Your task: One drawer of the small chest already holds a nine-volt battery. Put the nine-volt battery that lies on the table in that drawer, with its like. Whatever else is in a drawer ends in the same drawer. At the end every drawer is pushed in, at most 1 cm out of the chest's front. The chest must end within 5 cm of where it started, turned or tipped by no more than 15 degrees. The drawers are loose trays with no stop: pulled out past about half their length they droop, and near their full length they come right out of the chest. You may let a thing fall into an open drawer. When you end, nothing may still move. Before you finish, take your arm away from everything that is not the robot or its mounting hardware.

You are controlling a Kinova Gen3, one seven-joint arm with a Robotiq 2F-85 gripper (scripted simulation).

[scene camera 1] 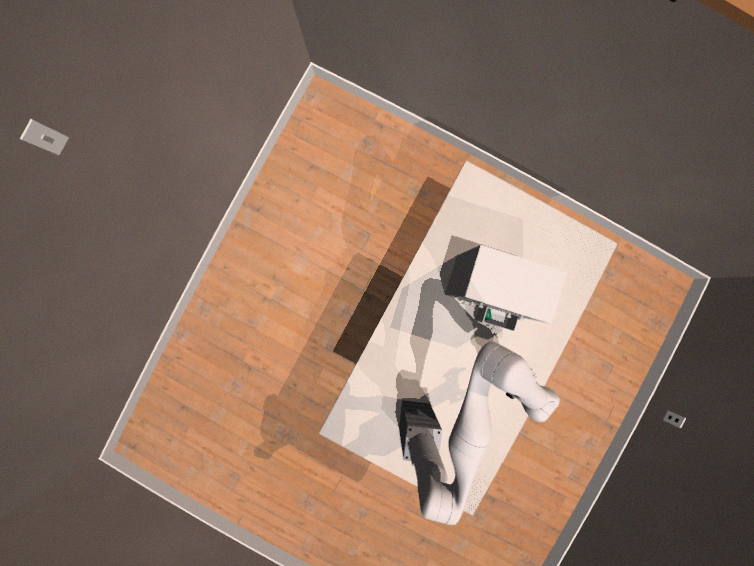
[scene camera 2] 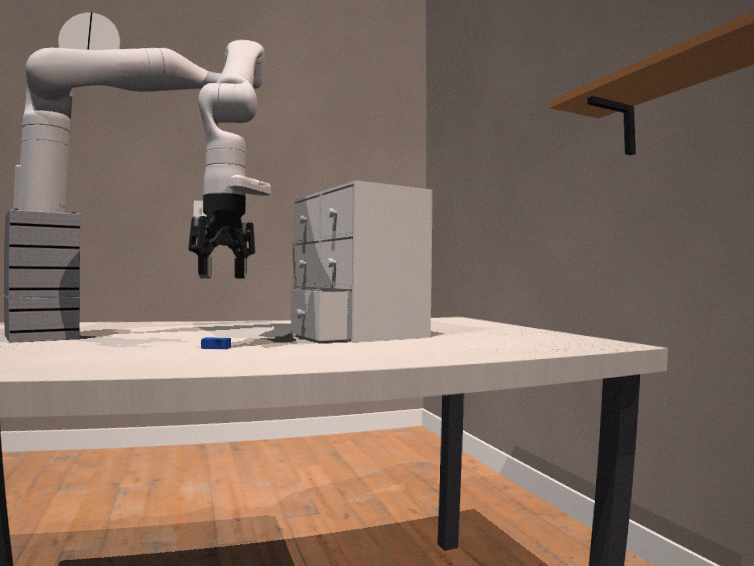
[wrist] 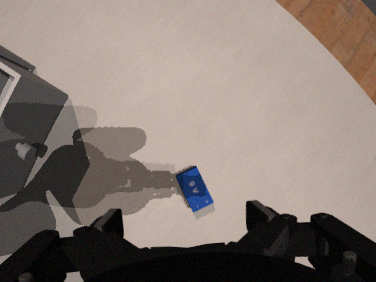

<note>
In view: the gripper (scene camera 2: 223, 278), a blue nine-volt battery (wrist: 190, 181) and a white chest (scene camera 2: 392, 225).
The white chest also shows in scene camera 1 (scene camera 1: 484, 274). The gripper is seen too in the wrist view (wrist: 184, 219).
</note>
